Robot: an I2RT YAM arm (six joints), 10 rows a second.
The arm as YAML. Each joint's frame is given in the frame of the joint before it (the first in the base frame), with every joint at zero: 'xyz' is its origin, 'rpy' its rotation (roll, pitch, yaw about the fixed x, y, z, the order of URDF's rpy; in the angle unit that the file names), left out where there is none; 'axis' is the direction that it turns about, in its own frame. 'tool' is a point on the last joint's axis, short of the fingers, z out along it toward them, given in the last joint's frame.
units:
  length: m
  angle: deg
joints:
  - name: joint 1
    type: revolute
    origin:
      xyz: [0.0, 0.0, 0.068]
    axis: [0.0, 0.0, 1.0]
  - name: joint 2
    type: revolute
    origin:
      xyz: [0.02, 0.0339, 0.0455]
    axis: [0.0, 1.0, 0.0]
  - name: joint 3
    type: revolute
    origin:
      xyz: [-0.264, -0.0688, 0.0]
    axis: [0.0, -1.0, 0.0]
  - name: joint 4
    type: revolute
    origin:
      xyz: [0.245, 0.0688, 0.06]
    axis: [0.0, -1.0, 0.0]
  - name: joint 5
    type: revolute
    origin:
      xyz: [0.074, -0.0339, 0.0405]
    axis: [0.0, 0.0, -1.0]
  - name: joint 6
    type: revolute
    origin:
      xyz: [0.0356, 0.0, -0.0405]
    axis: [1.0, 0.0, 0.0]
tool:
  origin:
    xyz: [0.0, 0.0, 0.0]
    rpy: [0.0, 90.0, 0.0]
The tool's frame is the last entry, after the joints.
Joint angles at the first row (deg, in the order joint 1, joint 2, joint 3, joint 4, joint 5, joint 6):
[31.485, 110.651, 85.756, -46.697, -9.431, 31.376]
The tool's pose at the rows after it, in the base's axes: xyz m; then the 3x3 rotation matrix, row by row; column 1 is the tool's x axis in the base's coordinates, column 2 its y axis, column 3 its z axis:
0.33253, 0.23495, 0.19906; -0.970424, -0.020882, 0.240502; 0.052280, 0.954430, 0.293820; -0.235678, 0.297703, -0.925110
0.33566, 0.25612, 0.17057; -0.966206, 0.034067, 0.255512; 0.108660, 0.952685, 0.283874; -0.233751, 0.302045, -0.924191
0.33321, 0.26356, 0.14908; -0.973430, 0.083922, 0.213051; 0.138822, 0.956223, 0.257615; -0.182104, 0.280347, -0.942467
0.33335, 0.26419, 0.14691; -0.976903, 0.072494, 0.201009; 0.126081, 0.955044, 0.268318; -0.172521, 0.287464, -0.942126
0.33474, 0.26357, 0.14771; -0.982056, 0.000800, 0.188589; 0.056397, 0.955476, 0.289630; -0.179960, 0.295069, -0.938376
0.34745, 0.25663, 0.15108; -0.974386, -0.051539, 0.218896; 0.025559, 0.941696, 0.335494; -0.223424, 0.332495, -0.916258
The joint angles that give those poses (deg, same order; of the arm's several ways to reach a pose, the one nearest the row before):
[34.720, 112.531, 85.821, -41.758, -6.000, 36.796]
[36.992, 117.186, 85.821, -36.555, -4.186, 42.063]
[37.998, 120.245, 85.821, -36.469, -4.120, 45.276]
[37.977, 120.573, 85.820, -36.293, -5.038, 44.687]
[37.671, 120.597, 85.997, -36.228, -6.546, 40.468]
[35.769, 120.617, 86.322, -33.516, -8.295, 36.621]

